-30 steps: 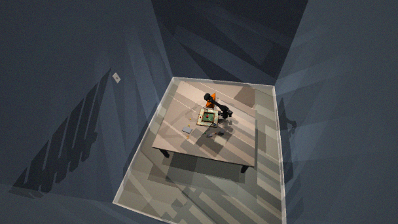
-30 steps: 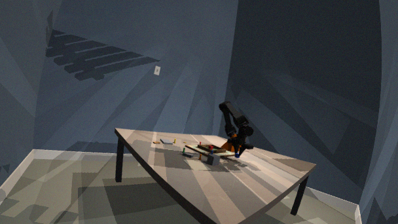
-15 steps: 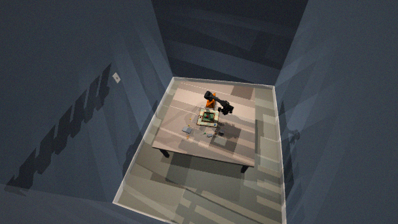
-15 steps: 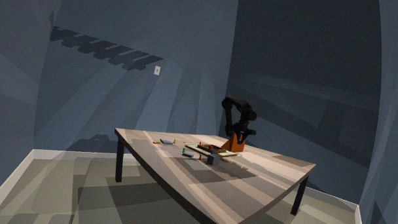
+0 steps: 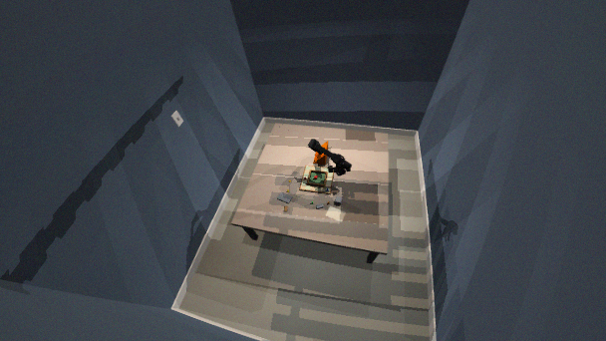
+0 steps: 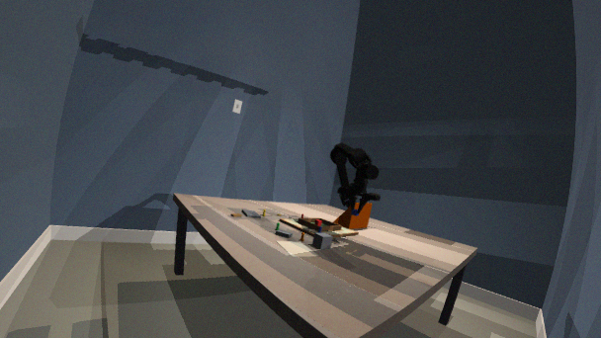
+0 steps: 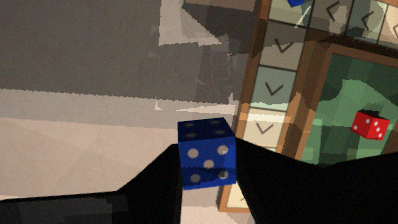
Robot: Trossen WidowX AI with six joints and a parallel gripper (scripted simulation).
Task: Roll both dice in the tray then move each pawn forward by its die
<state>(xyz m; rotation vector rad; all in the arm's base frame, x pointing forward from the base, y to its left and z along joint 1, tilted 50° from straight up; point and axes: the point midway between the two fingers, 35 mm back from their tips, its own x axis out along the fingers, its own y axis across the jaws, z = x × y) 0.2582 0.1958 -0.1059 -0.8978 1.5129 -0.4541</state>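
The red pawn is 31 cm to the right of my gripper tip, 10 cm below it and 4 cm ahead of it. Round my gripper tip: grey block (21 cm ahead, 10 cm below, 4 cm to the left); then green tray (20 cm to the right, 12 cm below, 1 cm ahead); then blue pawn (12 cm ahead, 10 cm below, 8 cm to the right).
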